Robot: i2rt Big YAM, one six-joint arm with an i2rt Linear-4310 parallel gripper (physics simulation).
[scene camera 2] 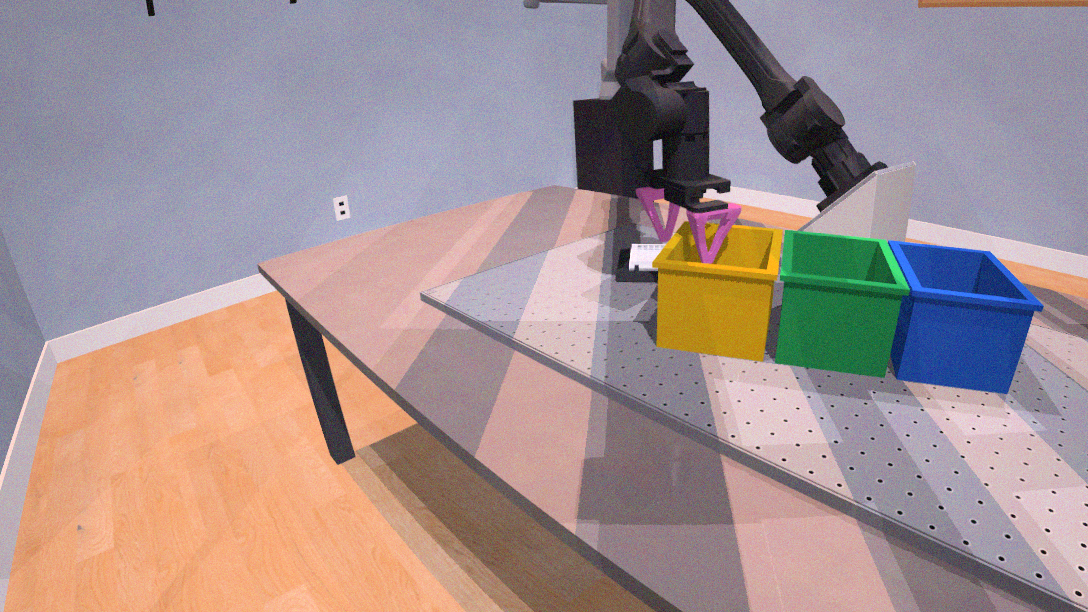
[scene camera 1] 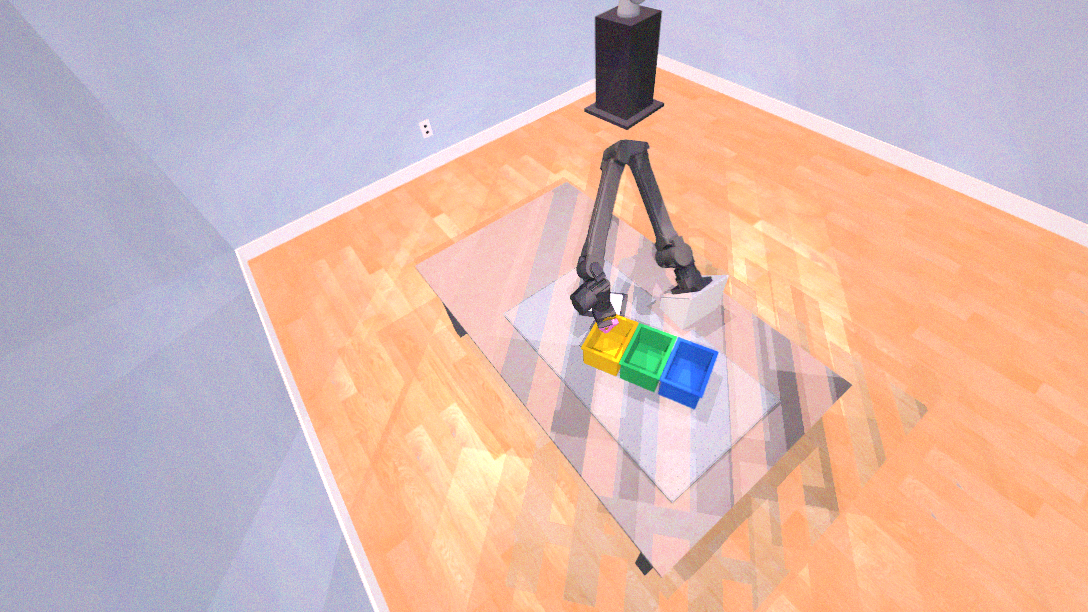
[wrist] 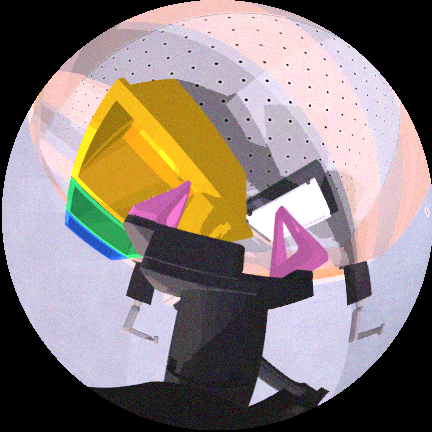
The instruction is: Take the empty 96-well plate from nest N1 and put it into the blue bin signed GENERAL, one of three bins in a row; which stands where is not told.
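Pixels of known places: gripper, between the fingertips: (scene camera 2: 685, 252) (scene camera 1: 601, 321) (wrist: 236, 196); arm's base, origin of its link: (scene camera 2: 857, 193) (scene camera 1: 692, 287).
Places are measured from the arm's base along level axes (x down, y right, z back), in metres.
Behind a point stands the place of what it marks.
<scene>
The white plate (scene camera 1: 617, 304) @(z -0.170, x 0.094, y 0.182 m) (scene camera 2: 645, 256) @(z -0.234, x 0.090, y 0.250 m) (wrist: 310, 200) @(z -0.235, x 0.090, y 0.252 m) lies in the dark nest (scene camera 2: 635, 275) @(z -0.276, x 0.104, y 0.239 m) (wrist: 300, 175) @(z -0.270, x 0.103, y 0.235 m), close beside the yellow bin (scene camera 1: 608, 346) @(z -0.319, x 0.110, y 0.091 m) (scene camera 2: 711, 315) @(z -0.404, x 0.069, y 0.053 m) (wrist: 200, 130) @(z -0.357, x 0.071, y 0.130 m). The blue bin (scene camera 1: 688, 370) @(z -0.209, x 0.110, y -0.158 m) (scene camera 2: 958, 342) @(z -0.324, x 0.065, y -0.190 m) (wrist: 90, 239) @(z -0.225, x 0.028, y -0.220 m) stands at the row's other end, past the green bin (scene camera 1: 646, 356) @(z -0.261, x 0.110, y -0.028 m) (scene camera 2: 833, 327) @(z -0.365, x 0.066, y -0.068 m) (wrist: 97, 216) @(z -0.286, x 0.046, y -0.102 m). No sign is readable on the bins. My gripper (scene camera 1: 608, 327) @(z -0.290, x 0.050, y 0.151 m) (scene camera 2: 688, 249) @(z -0.290, x 0.050, y 0.151 m) (wrist: 236, 196) @(z -0.290, x 0.050, y 0.151 m) is open and empty, tilted. One magenta finger is at the yellow bin's opening; the other is on the nest side and hides part of the plate in the wrist view.
The bins stand on a perforated board (scene camera 1: 669, 464) @(z -0.492, x 0.116, y -0.301 m) (scene camera 2: 532, 304) @(z -0.418, x 0.115, y 0.305 m) (wrist: 300, 50) @(z -0.443, x 0.115, y 0.253 m) on the table (scene camera 1: 486, 266) @(z -0.369, x 0.128, y 0.728 m) (scene camera 2: 365, 304) @(z -0.544, x 0.128, y 0.538 m). A white wedge-shaped mount (scene camera 1: 692, 304) @(z -0.064, x -0.007, y -0.046 m) (scene camera 2: 882, 201) @(z -0.049, x -0.003, y -0.049 m) carries the arm's base behind the bins. A black pedestal (scene camera 1: 626, 64) (scene camera 2: 597, 144) stands beyond the table.
</scene>
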